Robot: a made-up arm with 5 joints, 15 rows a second.
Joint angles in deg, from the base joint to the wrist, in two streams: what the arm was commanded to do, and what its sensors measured. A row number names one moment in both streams.
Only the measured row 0 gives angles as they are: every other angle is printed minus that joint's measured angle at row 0.
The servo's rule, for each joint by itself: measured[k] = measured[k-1] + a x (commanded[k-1-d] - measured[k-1]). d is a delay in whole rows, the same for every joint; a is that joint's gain. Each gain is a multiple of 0.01, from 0.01 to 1. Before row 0 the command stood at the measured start. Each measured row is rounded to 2 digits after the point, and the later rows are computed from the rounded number. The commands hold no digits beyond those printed.
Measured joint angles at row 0:
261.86 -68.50 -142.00 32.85 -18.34
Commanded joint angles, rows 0 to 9:
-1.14 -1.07 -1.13 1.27 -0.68
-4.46 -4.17 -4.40 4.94 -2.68
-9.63 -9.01 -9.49 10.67 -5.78
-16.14 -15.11 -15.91 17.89 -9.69
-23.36 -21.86 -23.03 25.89 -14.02
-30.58 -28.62 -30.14 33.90 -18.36
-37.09 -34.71 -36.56 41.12 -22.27
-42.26 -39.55 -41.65 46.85 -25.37
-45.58 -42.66 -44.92 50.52 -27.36
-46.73 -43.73 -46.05 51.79 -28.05
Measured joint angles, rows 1 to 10:
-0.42 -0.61 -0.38 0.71 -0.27
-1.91 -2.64 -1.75 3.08 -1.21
-4.77 -6.27 -4.38 7.33 -2.99
-8.98 -11.31 -8.30 13.24 -5.60
-14.30 -17.32 -13.31 20.32 -8.88
-20.32 -23.76 -19.03 27.92 -12.58
-26.52 -30.00 -24.99 35.31 -16.36
-32.34 -35.44 -30.65 41.77 -19.87
-37.24 -39.56 -35.50 46.67 -22.79
-40.75 -41.94 -39.09 49.54 -24.84
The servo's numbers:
d 0
a 0.37 0.57 0.34 0.56 0.39

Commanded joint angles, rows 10 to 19:
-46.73 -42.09 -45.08 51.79 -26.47
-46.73 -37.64 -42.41 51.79 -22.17
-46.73 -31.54 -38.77 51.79 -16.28
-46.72 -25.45 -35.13 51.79 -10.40
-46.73 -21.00 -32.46 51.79 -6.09
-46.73 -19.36 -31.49 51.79 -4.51
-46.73 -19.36 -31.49 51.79 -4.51
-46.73 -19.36 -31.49 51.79 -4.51
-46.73 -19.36 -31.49 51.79 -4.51
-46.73 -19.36 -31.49 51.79 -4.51
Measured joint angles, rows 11 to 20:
-42.96 -42.03 -41.13 50.80 -25.48
-44.35 -39.53 -41.57 51.35 -24.19
-45.23 -34.98 -40.62 51.60 -21.11
-45.78 -29.55 -38.75 51.71 -16.93
-46.13 -24.68 -36.61 51.75 -12.70
-46.35 -21.65 -34.87 51.77 -9.51
-46.49 -20.34 -33.72 51.78 -7.56
-46.58 -19.78 -32.96 51.79 -6.37
-46.64 -19.54 -32.46 51.79 -5.64
-46.67 -19.44 -32.13 51.79 -5.20

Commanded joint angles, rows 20 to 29:
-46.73 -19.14 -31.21 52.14 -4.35
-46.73 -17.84 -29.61 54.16 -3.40
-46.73 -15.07 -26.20 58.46 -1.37
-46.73 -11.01 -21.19 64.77 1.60
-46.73 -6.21 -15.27 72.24 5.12
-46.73 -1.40 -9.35 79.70 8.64
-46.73 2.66 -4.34 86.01 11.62
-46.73 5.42 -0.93 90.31 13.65
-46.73 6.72 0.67 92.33 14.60
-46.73 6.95 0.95 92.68 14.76
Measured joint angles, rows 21 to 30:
-46.69 -19.27 -31.82 51.99 -4.87
-46.70 -18.45 -31.07 53.21 -4.30
-46.71 -16.52 -29.41 56.15 -3.16
-46.72 -13.38 -26.62 60.98 -1.30
-46.72 -9.29 -22.76 67.29 1.20
-46.72 -4.79 -18.20 74.24 4.10
-46.72 -0.54 -13.49 80.83 7.03
-46.72 2.86 -9.22 86.14 9.61
-46.72 5.06 -5.86 89.61 11.56
-46.72 6.14 -3.54 91.33 12.81

